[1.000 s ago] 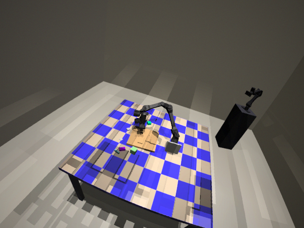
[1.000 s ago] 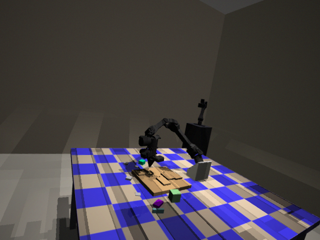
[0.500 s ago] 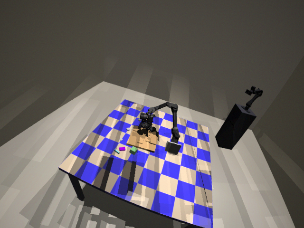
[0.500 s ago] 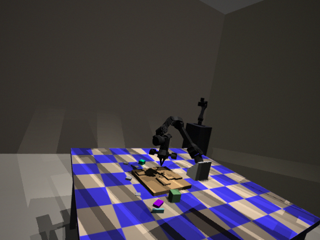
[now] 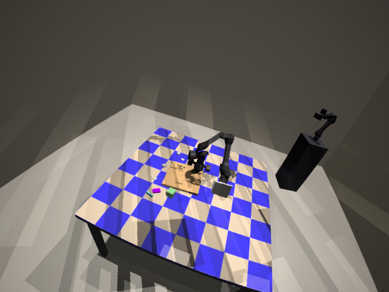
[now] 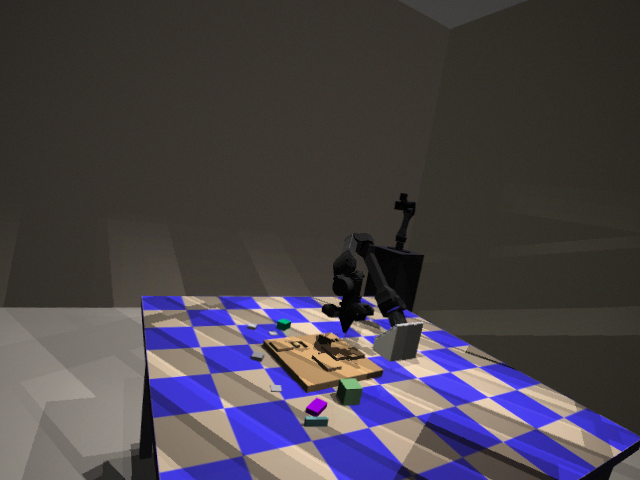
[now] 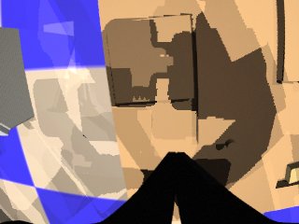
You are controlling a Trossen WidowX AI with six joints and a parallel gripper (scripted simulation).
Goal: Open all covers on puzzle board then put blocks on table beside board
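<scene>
My gripper tip is 100 mm short of the tan puzzle board, 10 mm to the left of it and 60 mm above it. From my gripper tip the other things lie so: dark green block (80 mm ahead, 260 mm to the right, 70 mm below); green cube (160 mm ahead, 220 mm to the left, 60 mm below); purple block (280 mm ahead, 220 mm to the left, 80 mm below).
</scene>
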